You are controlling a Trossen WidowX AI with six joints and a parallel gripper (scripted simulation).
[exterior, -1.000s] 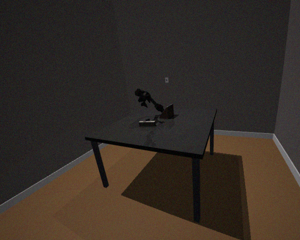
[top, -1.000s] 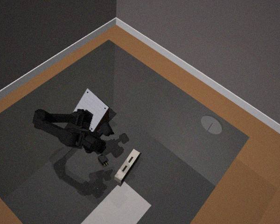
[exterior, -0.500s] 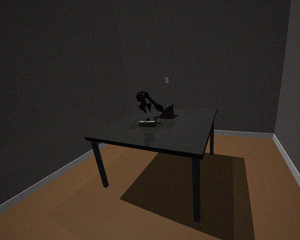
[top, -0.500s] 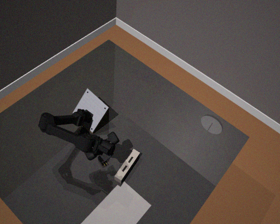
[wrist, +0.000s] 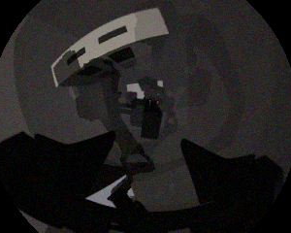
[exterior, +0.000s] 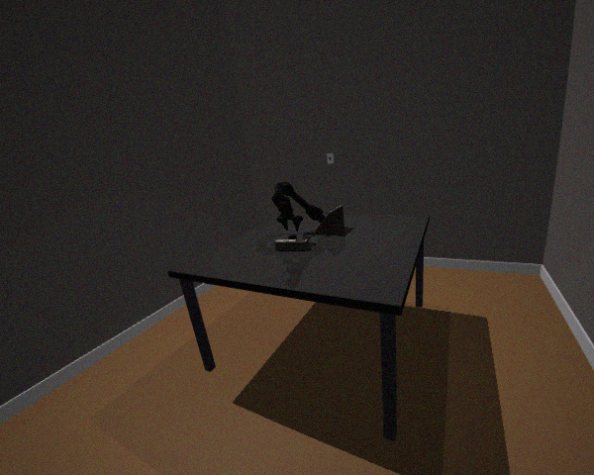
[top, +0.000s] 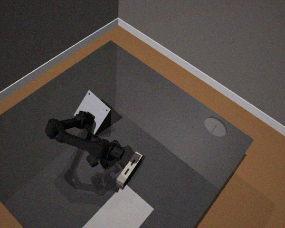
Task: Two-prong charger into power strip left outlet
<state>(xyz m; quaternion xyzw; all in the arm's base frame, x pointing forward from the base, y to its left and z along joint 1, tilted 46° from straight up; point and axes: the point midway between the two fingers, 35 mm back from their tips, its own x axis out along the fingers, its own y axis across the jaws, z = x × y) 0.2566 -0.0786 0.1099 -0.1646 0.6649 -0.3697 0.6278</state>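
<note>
The dark charger lies 20 mm ahead of my gripper tip, 10 mm to the right of it and 50 mm below it.
</note>
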